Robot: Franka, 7 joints.
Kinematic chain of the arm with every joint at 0, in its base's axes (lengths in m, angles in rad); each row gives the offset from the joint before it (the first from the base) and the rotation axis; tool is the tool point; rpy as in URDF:
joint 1: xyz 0 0 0.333 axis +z
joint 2: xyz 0 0 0 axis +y
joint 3: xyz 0 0 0.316 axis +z
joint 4: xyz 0.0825 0 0 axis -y
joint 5: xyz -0.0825 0 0.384 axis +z
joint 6: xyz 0 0 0 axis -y
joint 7: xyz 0.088 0 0 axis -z
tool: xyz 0 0 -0.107 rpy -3.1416 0 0
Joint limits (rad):
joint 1: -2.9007..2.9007
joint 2: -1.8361..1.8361
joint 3: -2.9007..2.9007
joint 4: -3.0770..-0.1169
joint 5: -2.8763..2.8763
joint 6: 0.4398..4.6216
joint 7: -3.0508..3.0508
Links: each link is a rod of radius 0.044 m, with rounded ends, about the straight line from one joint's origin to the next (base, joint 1, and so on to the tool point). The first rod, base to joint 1, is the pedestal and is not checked.
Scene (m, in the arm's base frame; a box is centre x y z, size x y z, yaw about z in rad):
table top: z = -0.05
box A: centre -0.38 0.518 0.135 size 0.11 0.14 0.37 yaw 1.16
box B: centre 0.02 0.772 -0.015 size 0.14 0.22 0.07 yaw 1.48
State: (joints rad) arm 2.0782 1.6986 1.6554 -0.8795 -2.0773 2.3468 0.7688
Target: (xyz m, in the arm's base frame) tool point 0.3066 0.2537 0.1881
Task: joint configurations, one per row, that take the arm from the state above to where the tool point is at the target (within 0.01 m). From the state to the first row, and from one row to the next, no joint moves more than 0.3 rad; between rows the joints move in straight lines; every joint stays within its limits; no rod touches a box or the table.
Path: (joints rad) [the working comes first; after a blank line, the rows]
Joints at the target: 0.7695 0.3582 0.2254 -2.5006 -1.4811 1.3245 0.7688
Straight joint move there: touches box A.

1: 1.9755 1.6249 1.6260 -1.1551 -2.2043 2.3405 0.7380
2: 1.8729 1.5513 1.5966 -1.4306 -2.3312 2.3342 0.7071
3: 1.7702 1.4776 1.5672 -1.7062 -2.4582 2.3279 0.6763
4: 1.6676 1.4039 1.5379 -1.9818 -2.5851 2.3216 0.6454
5: 1.5649 1.3303 1.5085 -2.2573 -2.7121 2.3153 0.6146
6: 1.4622 1.2566 1.4791 -2.5329 -2.8390 2.3091 0.5838
7: 1.3237 1.0769 1.2283 -2.5264 -2.5675 2.1122 0.6208
8: 1.1852 0.8972 0.9776 -2.5200 -2.2959 1.9153 0.6578
9: 1.0466 0.7175 0.7269 -2.5135 -2.0243 1.7183 0.6948
10: 0.9081 0.5378 0.4761 -2.5070 -1.7527 1.5214 0.7318
11: 0.7695 0.3582 0.2254 -2.5006 -1.4811 1.3245 0.7688

